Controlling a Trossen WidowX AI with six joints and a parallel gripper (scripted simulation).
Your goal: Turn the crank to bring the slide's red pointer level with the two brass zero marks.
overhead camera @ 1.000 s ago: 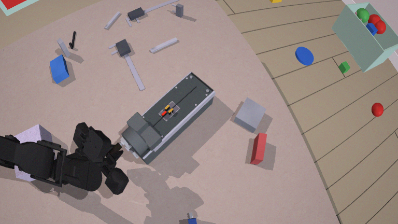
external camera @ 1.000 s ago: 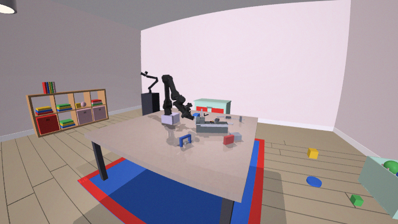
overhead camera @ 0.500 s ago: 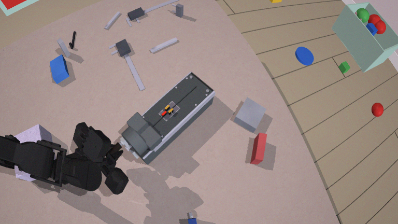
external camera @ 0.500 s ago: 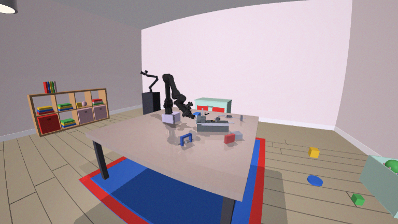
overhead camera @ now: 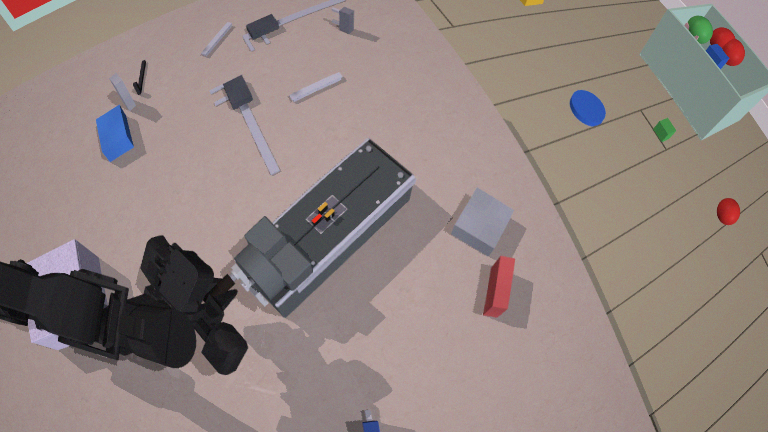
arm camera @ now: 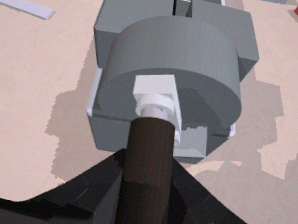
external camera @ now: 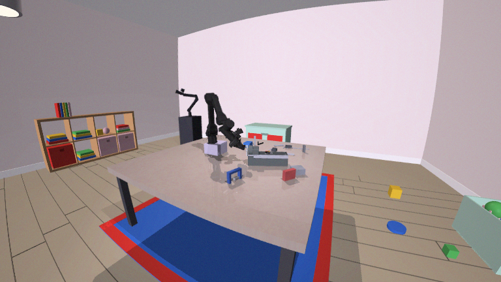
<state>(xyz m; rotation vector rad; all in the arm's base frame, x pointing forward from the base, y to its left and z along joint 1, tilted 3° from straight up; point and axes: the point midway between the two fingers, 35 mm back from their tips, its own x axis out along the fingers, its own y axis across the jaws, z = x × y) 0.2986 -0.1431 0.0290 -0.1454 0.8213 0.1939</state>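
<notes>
The dark brown crank handle lies 2 cm behind my gripper tip and 2 cm above it. From my gripper tip the other things lie so: red pointer (15 cm ahead, 3 cm to the left, 1 cm below); then red block (32 cm ahead, 17 cm to the right, 7 cm below); then grey block (36 cm ahead, 8 cm to the right, 8 cm below).
</notes>
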